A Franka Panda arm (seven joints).
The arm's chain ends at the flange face. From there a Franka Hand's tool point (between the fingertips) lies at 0.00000 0.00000 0.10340 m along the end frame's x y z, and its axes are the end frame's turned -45 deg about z.
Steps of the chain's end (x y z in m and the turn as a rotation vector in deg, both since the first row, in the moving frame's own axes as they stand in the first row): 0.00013, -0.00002, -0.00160, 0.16, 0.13, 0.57; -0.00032, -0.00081, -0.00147, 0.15, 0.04, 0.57; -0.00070, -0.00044, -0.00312, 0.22, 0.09, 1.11; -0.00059, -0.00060, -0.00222, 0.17, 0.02, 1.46; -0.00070, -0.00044, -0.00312, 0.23, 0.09, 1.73; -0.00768, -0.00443, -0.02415, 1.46, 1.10, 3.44; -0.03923, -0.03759, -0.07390, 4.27, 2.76, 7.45
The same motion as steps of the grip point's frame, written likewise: 0.00048, 0.00004, -0.00160, 0.02, 0.21, 0.57; 0.00059, -0.00094, -0.00147, 0.08, 0.13, 0.57; 0.00021, -0.00097, -0.00312, 0.09, 0.22, 1.11; 0.00025, -0.00103, -0.00222, 0.11, 0.13, 1.46; 0.00023, -0.00098, -0.00312, 0.10, 0.23, 1.73; 0.00098, -0.00892, -0.02420, 0.25, 1.81, 3.44; 0.00790, -0.05566, -0.07431, 1.07, 4.97, 7.45
